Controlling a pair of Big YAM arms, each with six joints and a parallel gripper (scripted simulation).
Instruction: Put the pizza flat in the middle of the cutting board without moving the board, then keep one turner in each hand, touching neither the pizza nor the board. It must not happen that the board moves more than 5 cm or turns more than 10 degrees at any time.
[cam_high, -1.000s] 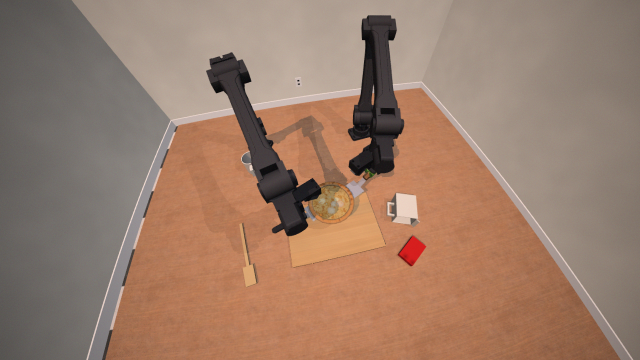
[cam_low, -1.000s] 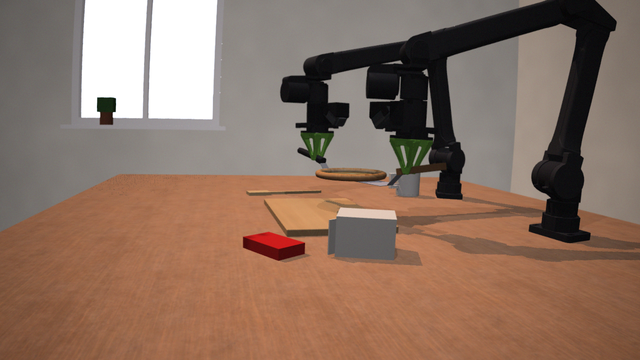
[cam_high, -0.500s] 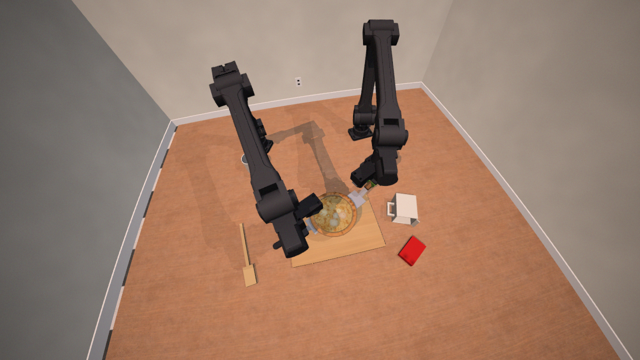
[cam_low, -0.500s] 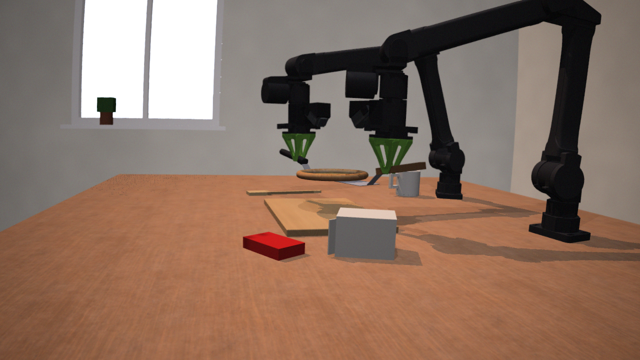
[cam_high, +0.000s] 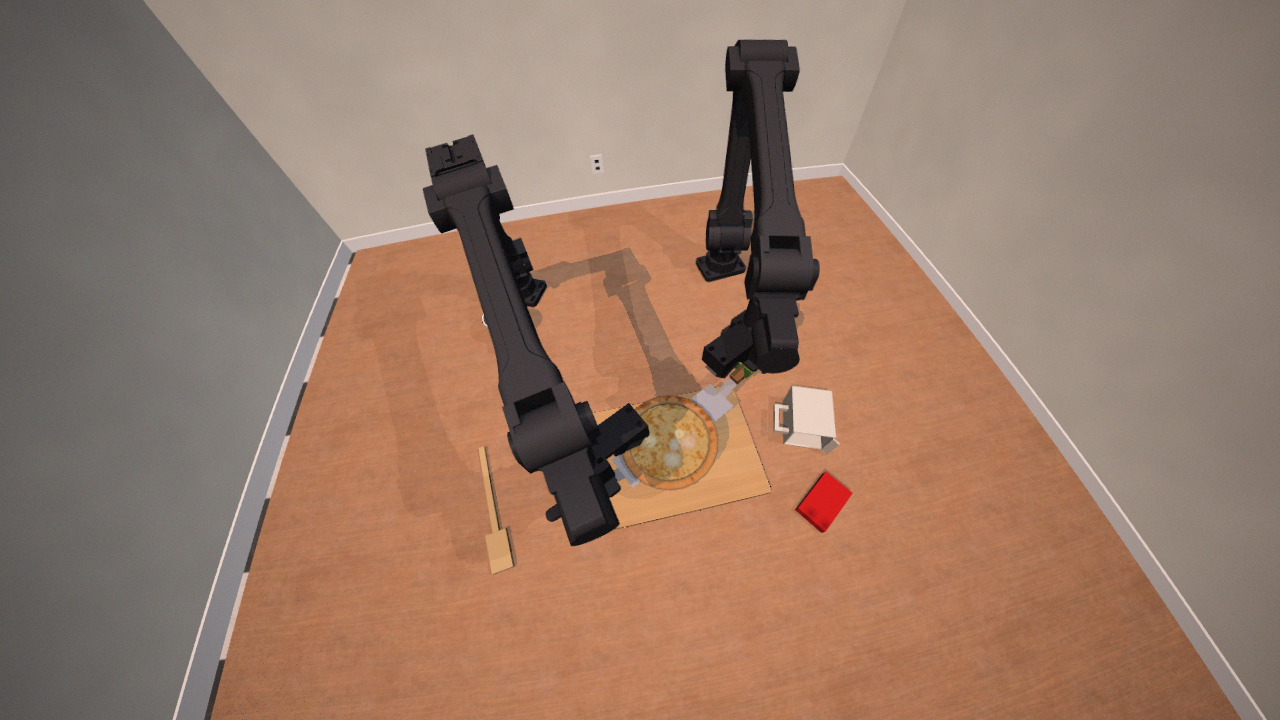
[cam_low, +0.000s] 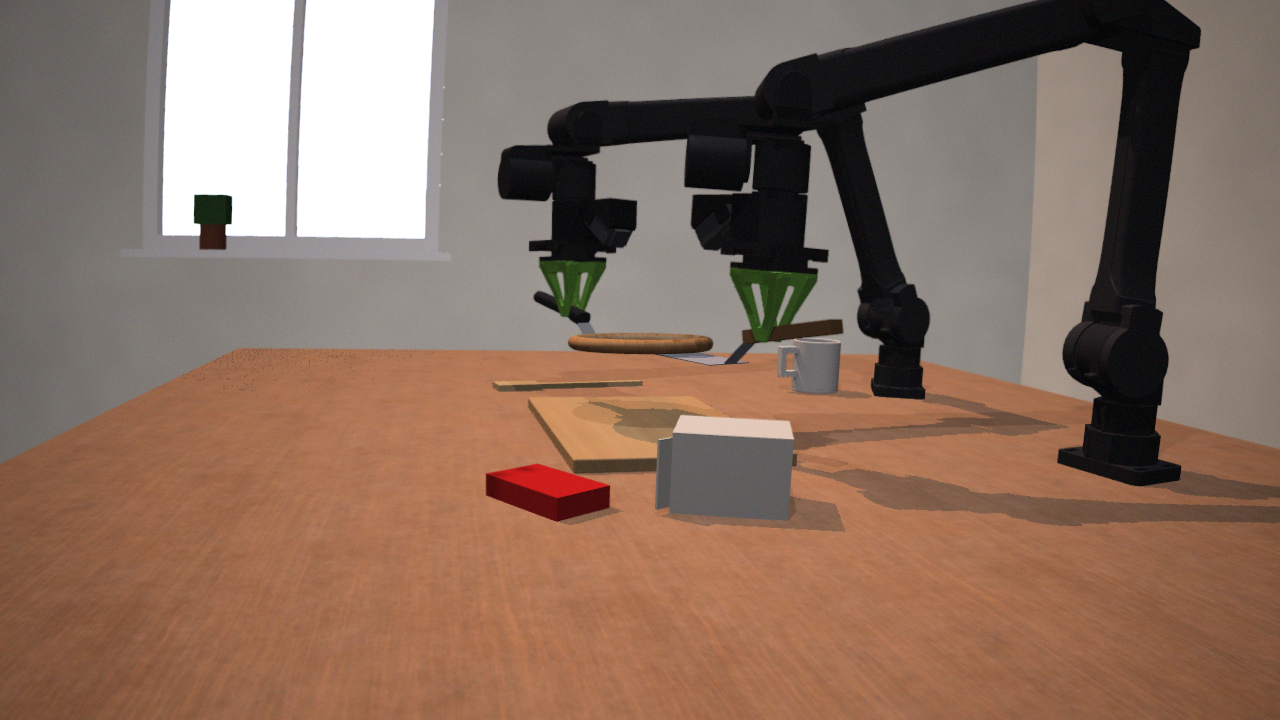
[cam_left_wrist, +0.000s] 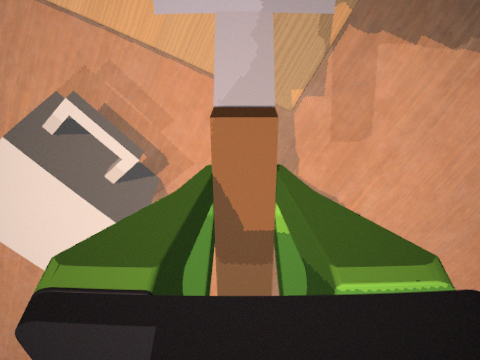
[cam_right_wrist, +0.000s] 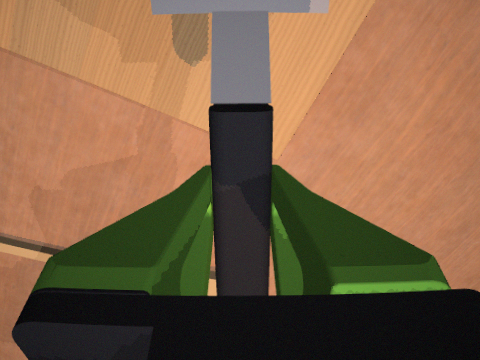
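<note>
My left gripper is now 120 mm to the right of the white boxy mug, 100 mm above it and 70 mm short of it. Round my left hand: brown-handled turner: 30 mm to the right, 20 mm below, 20 mm ahead; then pizza: 160 mm to the right, 100 mm ahead, 30 mm below; then cutting board: 160 mm to the right, 130 mm below, 100 mm ahead.
Now: the pizza 70 mm behind my right hand, 130 mm to the left of it and 30 mm below it. From my right hand the other things lie so: black-handled turner (10 mm behind, 10 mm to the left, 10 mm below); wooden spatula (220 mm to the right, 130 mm below); cutting board (80 mm behind, 130 mm to the left, 130 mm below).
</note>
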